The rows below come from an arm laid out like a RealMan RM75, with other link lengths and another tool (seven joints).
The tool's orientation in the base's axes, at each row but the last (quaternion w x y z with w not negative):
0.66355, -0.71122, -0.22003, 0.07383
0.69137, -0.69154, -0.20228, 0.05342
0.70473, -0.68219, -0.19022, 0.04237
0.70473, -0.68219, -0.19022, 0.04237
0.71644, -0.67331, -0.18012, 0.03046
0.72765, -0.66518, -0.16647, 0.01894
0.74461, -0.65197, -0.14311, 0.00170
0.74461, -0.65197, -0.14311, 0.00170
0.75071, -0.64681, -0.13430, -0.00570
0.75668, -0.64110, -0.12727, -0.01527
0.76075, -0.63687, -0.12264, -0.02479
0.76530, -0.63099, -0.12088, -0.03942
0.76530, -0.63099, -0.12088, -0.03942
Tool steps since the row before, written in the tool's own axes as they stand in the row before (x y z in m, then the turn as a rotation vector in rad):
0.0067, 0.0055, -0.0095, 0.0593, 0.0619, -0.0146
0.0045, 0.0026, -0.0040, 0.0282, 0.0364, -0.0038
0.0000, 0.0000, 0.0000, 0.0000, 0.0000, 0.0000
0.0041, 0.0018, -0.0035, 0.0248, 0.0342, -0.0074
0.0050, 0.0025, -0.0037, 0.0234, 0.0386, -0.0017
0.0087, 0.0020, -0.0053, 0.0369, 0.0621, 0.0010
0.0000, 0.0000, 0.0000, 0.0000, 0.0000, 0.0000
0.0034, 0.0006, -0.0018, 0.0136, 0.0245, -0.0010
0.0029, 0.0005, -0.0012, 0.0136, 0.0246, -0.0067
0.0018, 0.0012, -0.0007, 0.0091, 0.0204, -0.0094
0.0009, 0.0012, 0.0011, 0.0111, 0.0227, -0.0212
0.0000, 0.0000, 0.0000, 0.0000, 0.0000, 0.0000
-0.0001, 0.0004, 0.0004, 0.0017, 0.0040, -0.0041
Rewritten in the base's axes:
0.0109, -0.0060, -0.0031, 0.0720, 0.0097, -0.0478
0.0061, -0.0020, -0.0015, 0.0346, 0.0078, -0.0296
0.0000, 0.0000, 0.0000, 0.0000, 0.0000, 0.0000
0.0053, -0.0019, -0.0009, 0.0322, 0.0032, -0.0282
0.0063, -0.0019, -0.0015, 0.0300, 0.0086, -0.0326
0.0100, -0.0027, -0.0004, 0.0466, 0.0173, -0.0524
0.0000, 0.0000, 0.0000, 0.0000, 0.0000, 0.0000
0.0038, -0.0010, -0.0001, 0.0178, 0.0053, -0.0210
0.0031, -0.0006, 0.0000, 0.0189, -0.0003, -0.0219
0.0021, -0.0002, -0.0009, 0.0142, -0.0043, -0.0192
0.0009, 0.0014, -0.0008, 0.0184, -0.0151, -0.0228
0.0000, 0.0000, 0.0000, 0.0000, 0.0000, 0.0000
-0.0001, 0.0005, -0.0003, 0.0031, -0.0030, -0.0041

